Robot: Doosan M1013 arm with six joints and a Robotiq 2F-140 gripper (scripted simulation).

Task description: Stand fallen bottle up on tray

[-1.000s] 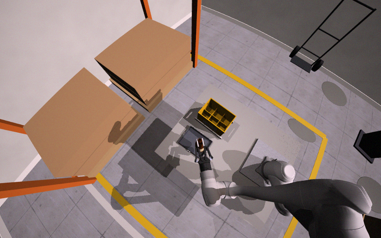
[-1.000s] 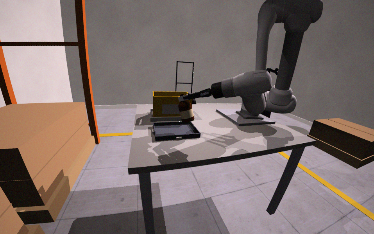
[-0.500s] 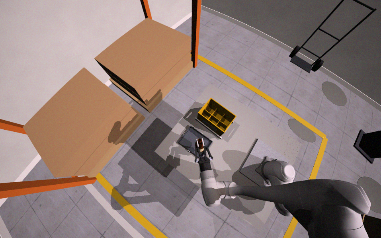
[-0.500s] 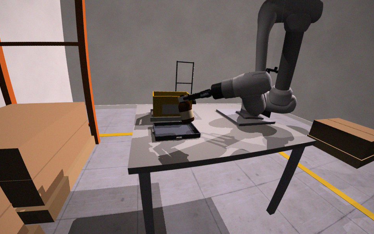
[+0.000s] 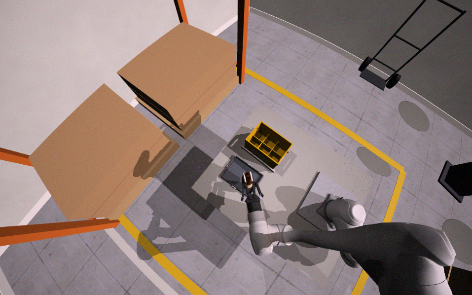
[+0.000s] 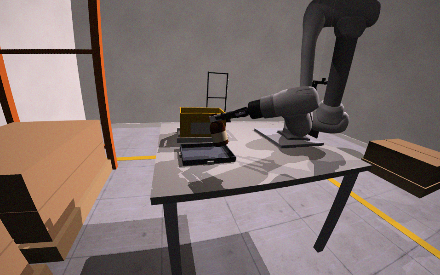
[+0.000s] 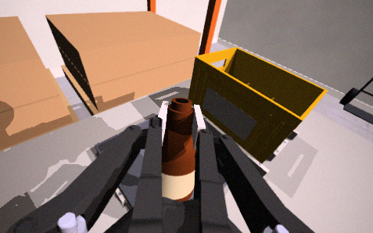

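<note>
Now: hand 60 mm above the brown bottle. From my hand the other things lie so: dark grey tray 190 mm below, 50 mm ahead, 10 mm to the right; yellow crate 280 mm to the right, 110 mm below, 80 mm ahead.
</note>
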